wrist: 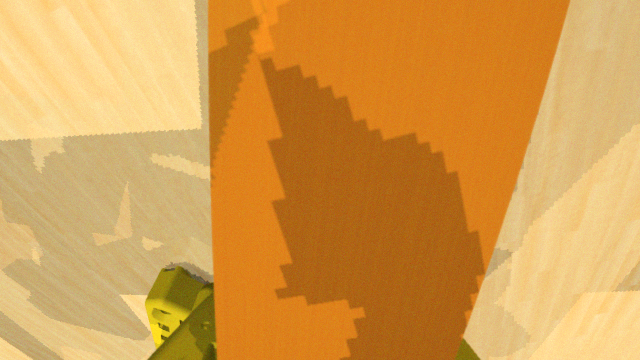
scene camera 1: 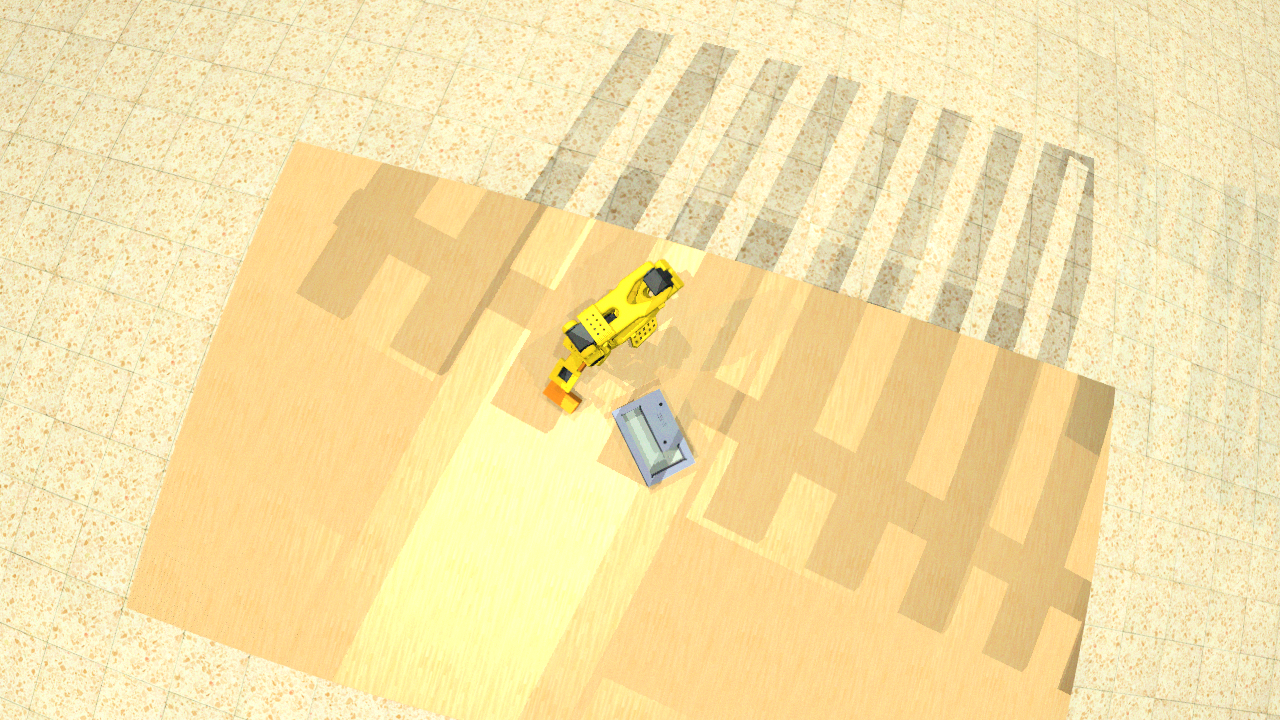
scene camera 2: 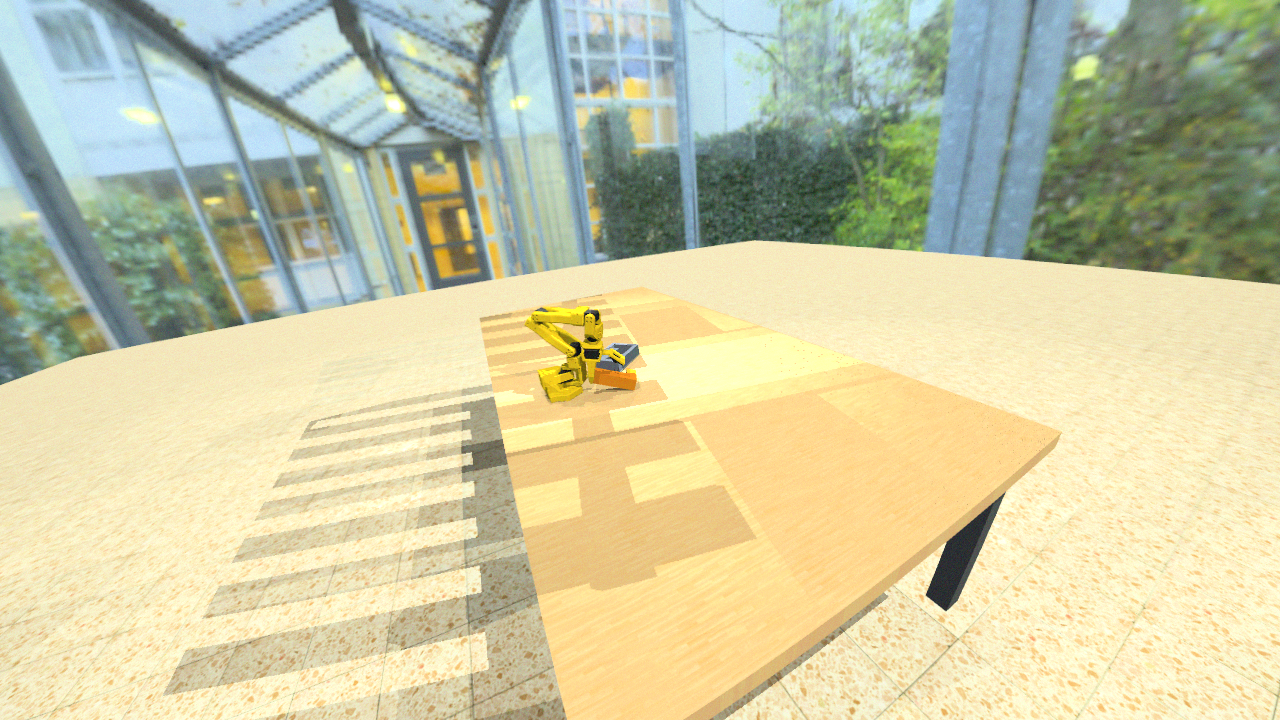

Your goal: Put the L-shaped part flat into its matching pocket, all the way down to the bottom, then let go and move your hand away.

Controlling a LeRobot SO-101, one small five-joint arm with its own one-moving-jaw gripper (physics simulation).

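Places are measured from the arm's base along level axes (x ahead, y up, z right), in metres.
Pixels of known places: hand, its tool point: [wrist: 253, 297] [scene camera 2: 592, 375]; arm's base, origin of its link: [scene camera 2: 570, 390].
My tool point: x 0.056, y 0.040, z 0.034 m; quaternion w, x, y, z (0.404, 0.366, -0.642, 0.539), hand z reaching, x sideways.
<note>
For each thing: its top centre in the pictures, then the offset to it from my tool point. "spot": a spot on its surface instead. Level surfaces: height alone.
- orange L-shaped part, centre of its top: [wrist: 80, 67] [scene camera 1: 576, 374] [scene camera 2: 612, 365] dx +0.051, dy +0.023, dz +0.020 m
- grey-blue pocket block, centre of its top: [scene camera 1: 654, 437] [scene camera 2: 615, 351] dx +0.115, dy -0.003, dz -0.132 m
- L-shaped pocket, a spot on its surface: [scene camera 1: 641, 436] spot: dx +0.118, dy -0.035, dz -0.114 m
- wooden table, height of its surface: dy -0.040 m
The orange L-shaped part [scene camera 1: 560, 394] [scene camera 2: 615, 379] [wrist: 370, 210] is held at the end of the arm, to the left of the grey-blue pocket block [scene camera 1: 674, 436] [scene camera 2: 623, 352] in the overhead view. It appears a little above the table, apart from the block. In the wrist view it fills the middle and hides most of the jaws. My gripper [scene camera 1: 564, 385] [scene camera 2: 605, 368] is shut on the part. The L-shaped pocket [scene camera 1: 641, 436] is open and empty, with its long arm along the block's left side and its foot at the lower right. The part's exact tilt is hard to tell.
The yellow arm [scene camera 1: 622, 304] [scene camera 2: 572, 344] reaches from its base near the table's back edge. The wooden table [scene camera 1: 501, 591] [scene camera 2: 805, 465] carries striped shadows and bright sun patches. The block has small dark holes in its top.
</note>
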